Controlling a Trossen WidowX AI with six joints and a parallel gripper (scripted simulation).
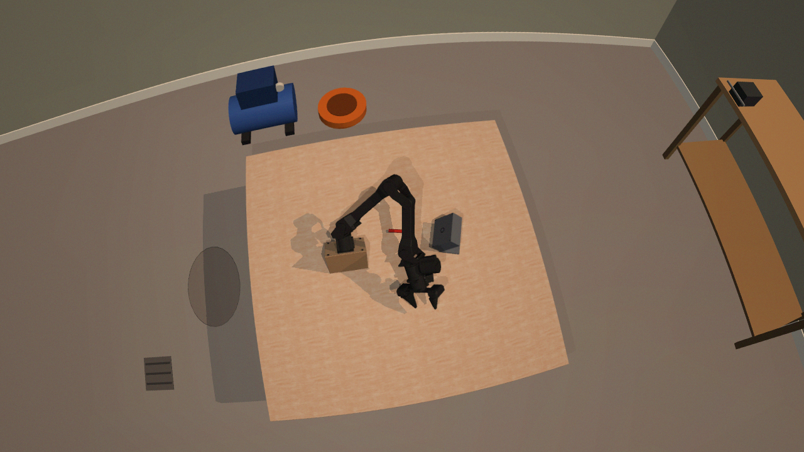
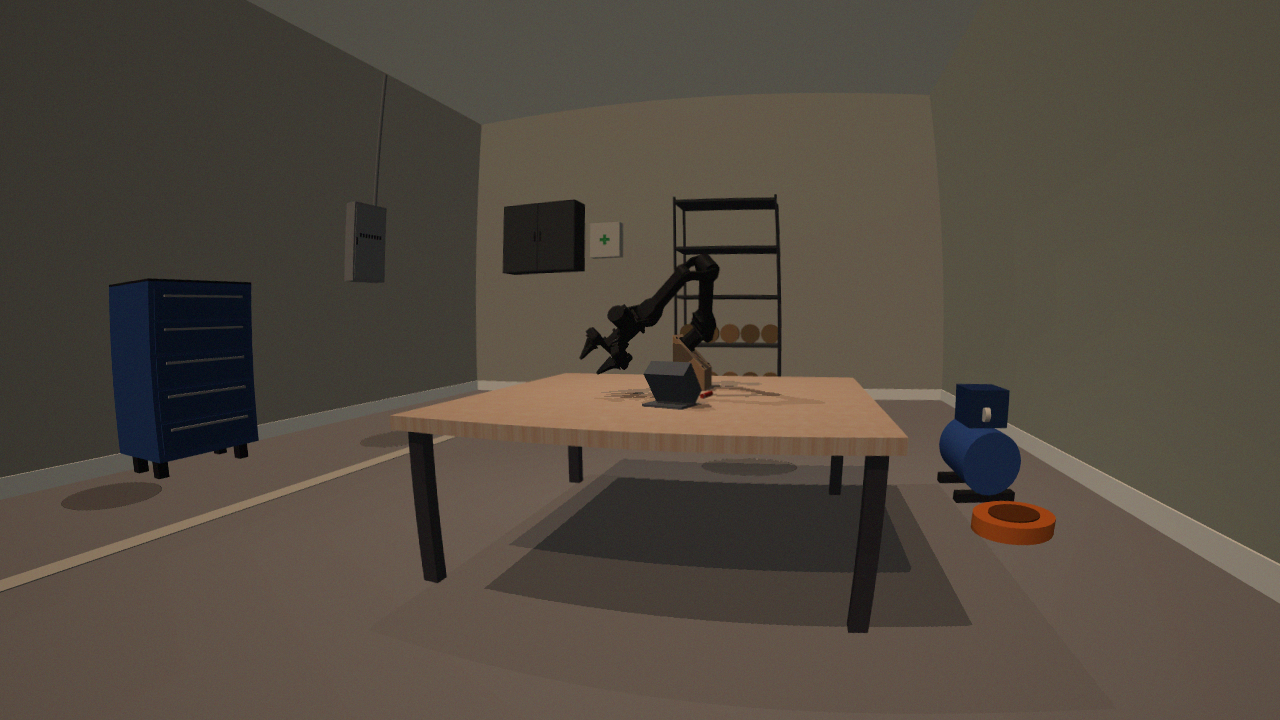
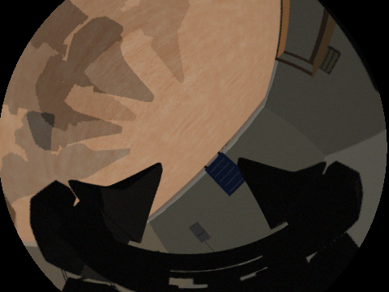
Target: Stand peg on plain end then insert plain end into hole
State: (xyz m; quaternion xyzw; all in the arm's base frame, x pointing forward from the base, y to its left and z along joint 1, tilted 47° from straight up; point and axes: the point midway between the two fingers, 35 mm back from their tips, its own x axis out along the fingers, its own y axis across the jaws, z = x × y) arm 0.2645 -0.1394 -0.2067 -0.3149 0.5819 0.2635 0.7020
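Now: the red peg 380 mm to the left of my gripper tip, 90 mm below it and 20 mm behind it. From my gripper tip the other things lie so: dark grey sloped panel 320 mm to the left, 160 mm ahead, 30 mm below.
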